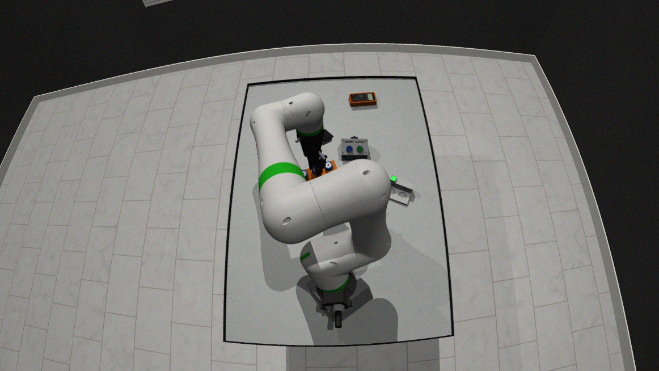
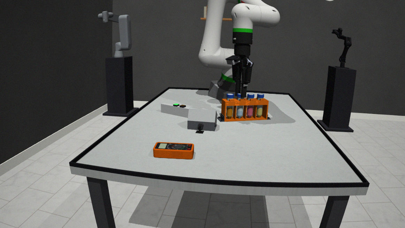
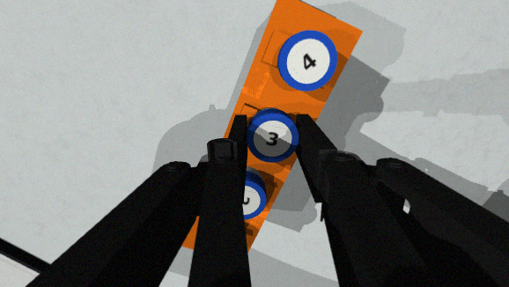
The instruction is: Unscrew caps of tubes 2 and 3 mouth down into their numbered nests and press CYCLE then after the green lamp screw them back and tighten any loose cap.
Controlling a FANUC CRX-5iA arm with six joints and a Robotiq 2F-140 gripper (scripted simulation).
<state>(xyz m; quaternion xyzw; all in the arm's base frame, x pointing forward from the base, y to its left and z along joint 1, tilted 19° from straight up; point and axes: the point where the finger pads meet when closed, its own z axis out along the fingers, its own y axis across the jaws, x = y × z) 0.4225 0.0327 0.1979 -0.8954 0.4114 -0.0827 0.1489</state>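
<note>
Now: the cap 3 3 cm below my hand. Also, from my hand: cap 1: 10 cm to the left, 3 cm below, 3 cm behind; cap 4: 5 cm to the right, 3 cm below, 2 cm ahead; cap 2: 5 cm to the left, 3 cm below, 2 cm behind.
</note>
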